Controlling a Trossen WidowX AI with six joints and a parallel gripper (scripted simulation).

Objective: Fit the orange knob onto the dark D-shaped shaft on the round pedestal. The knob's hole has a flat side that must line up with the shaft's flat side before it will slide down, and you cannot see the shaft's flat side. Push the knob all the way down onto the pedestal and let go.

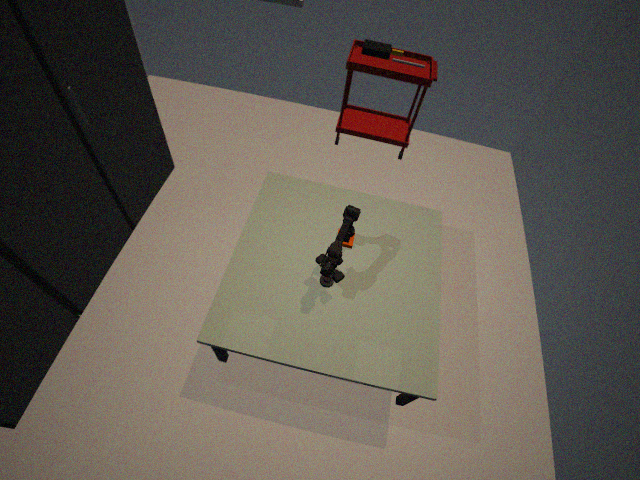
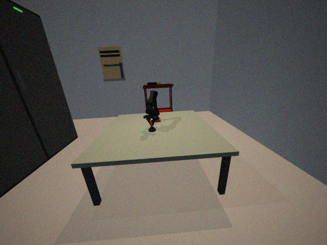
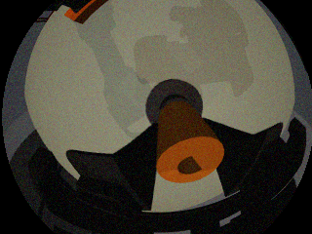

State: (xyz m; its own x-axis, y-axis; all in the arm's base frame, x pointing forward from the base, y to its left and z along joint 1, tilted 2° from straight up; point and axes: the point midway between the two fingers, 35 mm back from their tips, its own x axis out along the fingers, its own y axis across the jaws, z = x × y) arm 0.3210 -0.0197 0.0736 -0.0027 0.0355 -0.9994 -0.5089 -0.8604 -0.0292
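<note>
Right now my gripper tip is 40 mm above the round pedestal. From my gripper tip the other things lie so: orange knob: 20 mm above.
</note>
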